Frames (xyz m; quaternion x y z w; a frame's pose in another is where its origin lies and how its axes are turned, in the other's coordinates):
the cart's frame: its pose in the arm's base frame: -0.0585 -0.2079 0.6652 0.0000 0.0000 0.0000 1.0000
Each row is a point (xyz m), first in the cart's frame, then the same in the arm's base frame.
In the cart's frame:
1: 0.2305 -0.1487 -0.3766
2: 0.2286 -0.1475 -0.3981
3: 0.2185 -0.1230 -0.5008
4: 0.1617 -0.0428 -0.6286
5: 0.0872 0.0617 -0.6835
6: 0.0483 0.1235 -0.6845
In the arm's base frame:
1: 0.1720 -0.3566 0.2886
2: 0.1701 -0.3554 0.2671
3: 0.1600 -0.3309 0.1644
4: 0.1032 -0.2507 0.0366
5: 0.0287 -0.1462 -0.0183
6: -0.0102 -0.0844 -0.0193

